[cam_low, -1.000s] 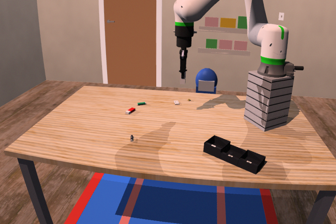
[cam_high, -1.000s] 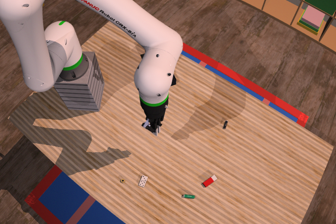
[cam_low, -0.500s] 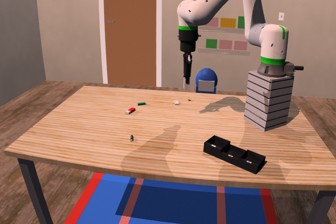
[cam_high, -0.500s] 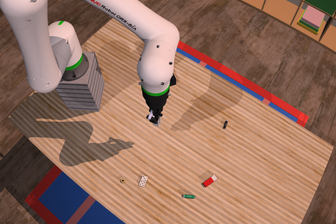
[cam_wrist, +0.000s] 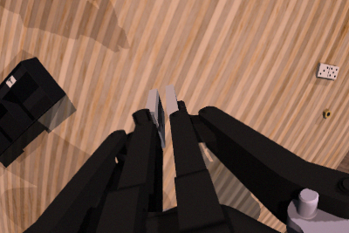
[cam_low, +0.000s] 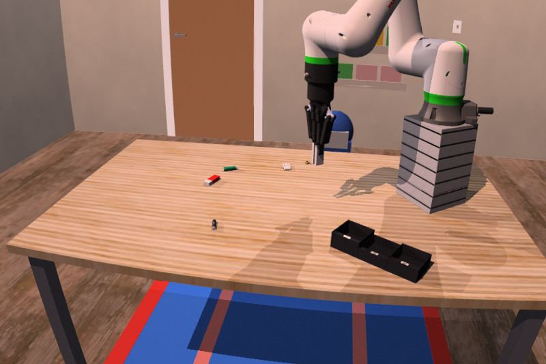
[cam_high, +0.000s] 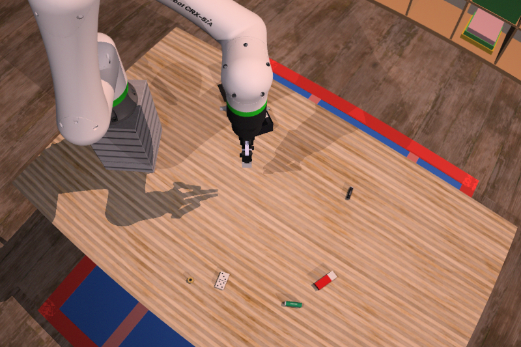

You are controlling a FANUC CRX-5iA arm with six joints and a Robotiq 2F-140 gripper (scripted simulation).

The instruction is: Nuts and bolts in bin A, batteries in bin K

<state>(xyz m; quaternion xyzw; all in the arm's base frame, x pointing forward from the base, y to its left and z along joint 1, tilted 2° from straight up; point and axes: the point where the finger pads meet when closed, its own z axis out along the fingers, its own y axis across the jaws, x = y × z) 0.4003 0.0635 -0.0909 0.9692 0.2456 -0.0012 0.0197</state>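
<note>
My gripper is now 270 mm to the right of the three joined black bins, 160 mm above it and 140 mm past it. Round my hand: dark battery (300 mm ahead, 170 mm below, 130 mm to the left); white domino (300 mm to the right, 170 mm below, 80 mm ahead); brass nut (350 mm to the right, 170 mm below).
</note>
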